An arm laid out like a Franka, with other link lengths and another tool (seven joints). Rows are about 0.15 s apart.
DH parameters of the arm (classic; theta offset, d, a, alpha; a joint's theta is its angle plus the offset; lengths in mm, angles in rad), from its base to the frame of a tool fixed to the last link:
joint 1: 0 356.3 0 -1.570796
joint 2: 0 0 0 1.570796
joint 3: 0 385.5 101.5 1.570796
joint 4: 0 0 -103.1 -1.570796
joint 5: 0 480 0 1.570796
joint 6: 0 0 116.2 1.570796
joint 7: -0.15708 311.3 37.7 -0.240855
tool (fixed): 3.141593 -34.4 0 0
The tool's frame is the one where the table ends.
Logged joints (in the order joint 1, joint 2, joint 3, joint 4, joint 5, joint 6, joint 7), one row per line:
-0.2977 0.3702 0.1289 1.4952 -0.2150 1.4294 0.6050
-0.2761 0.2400 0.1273 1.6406 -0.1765 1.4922 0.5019
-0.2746 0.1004 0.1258 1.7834 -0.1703 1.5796 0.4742
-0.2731 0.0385 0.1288 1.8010 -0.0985 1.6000 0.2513
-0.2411 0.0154 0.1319 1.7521 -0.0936 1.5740 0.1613
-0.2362 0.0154 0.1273 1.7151 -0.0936 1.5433 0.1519
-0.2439 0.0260 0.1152 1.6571 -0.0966 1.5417 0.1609
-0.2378 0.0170 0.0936 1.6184 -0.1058 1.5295 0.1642
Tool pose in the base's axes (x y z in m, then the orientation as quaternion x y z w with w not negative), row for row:
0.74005 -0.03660 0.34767 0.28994 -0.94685 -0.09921 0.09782
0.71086 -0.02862 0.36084 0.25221 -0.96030 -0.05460 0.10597
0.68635 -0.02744 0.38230 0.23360 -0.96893 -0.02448 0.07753
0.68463 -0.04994 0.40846 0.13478 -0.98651 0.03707 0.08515
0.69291 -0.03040 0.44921 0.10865 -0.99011 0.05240 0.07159
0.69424 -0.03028 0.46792 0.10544 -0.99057 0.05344 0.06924
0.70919 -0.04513 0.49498 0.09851 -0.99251 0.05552 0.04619
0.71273 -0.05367 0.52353 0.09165 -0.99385 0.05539 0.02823
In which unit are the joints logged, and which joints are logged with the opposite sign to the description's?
The joints are logged in radians. Opposite sign: joint 4, joint 5, joint 7.
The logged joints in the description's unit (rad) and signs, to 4 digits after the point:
-0.2977 0.3702 0.1289 -1.4952 0.2150 1.4294 -0.6050
-0.2761 0.2400 0.1273 -1.6406 0.1765 1.4922 -0.5019
-0.2746 0.1004 0.1258 -1.7834 0.1703 1.5796 -0.4742
-0.2731 0.0385 0.1288 -1.8010 0.0985 1.6000 -0.2513
-0.2411 0.0154 0.1319 -1.7521 0.0936 1.5740 -0.1613
-0.2362 0.0154 0.1273 -1.7151 0.0936 1.5433 -0.1519
-0.2439 0.0260 0.1152 -1.6571 0.0966 1.5417 -0.1609
-0.2378 0.0170 0.0936 -1.6184 0.1058 1.5295 -0.1642

